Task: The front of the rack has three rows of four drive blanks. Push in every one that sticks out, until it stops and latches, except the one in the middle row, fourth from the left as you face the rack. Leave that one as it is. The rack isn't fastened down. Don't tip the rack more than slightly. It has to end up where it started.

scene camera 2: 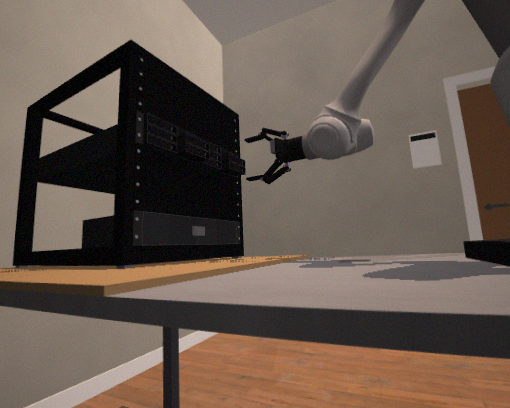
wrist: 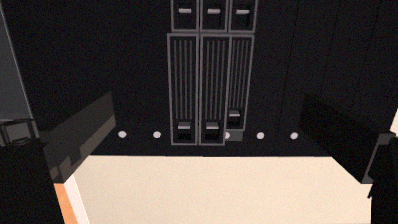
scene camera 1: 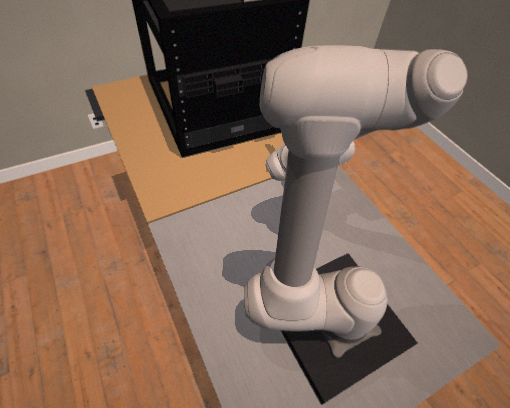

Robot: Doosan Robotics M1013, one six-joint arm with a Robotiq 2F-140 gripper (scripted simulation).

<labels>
A black rack shows in scene camera 2, in the wrist view and in scene camera 1 [192, 43]. One and the same spot on the black rack: [wrist: 60, 60] is [scene camera 2: 224, 206].
</labels>
